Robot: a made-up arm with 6 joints.
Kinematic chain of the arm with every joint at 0, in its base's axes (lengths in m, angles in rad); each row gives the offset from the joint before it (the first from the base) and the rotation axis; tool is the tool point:
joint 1: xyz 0 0 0.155 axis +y
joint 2: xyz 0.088 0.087 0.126 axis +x
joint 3: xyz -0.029 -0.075 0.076 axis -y
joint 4: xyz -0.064 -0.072 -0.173 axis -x
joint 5: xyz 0 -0.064 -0.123 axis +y
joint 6: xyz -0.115 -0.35 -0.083 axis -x
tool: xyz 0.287 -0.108 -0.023
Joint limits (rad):
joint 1: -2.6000..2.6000
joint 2: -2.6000..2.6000
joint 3: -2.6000..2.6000
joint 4: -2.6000..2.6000
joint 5: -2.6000..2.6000
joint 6: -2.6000..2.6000
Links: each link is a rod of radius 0.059 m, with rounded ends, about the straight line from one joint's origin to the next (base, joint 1, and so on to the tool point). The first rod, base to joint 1, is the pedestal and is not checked.
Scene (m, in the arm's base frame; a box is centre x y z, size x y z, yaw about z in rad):
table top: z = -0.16
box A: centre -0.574 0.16 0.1 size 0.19 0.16 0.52 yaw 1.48
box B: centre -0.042 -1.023 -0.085 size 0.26 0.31 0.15 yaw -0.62
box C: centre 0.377 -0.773 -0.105 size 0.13 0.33 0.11 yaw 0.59
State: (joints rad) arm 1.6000 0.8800 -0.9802 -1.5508 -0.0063 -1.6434
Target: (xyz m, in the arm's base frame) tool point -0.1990 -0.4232 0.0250
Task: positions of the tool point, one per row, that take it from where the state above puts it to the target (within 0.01 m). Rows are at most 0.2 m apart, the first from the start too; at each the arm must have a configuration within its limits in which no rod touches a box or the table.
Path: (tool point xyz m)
1: -0.1114 0.4204 0.4413
2: -0.2546 0.3275 0.3835
3: -0.3534 0.1776 0.3229
4: -0.3901 -0.0011 0.2511
5: -0.3615 -0.1750 0.1602
6: -0.3331 -0.2654 0.1042
7: -0.2777 -0.3496 0.0557
8: -0.1990 -0.4232 0.0250

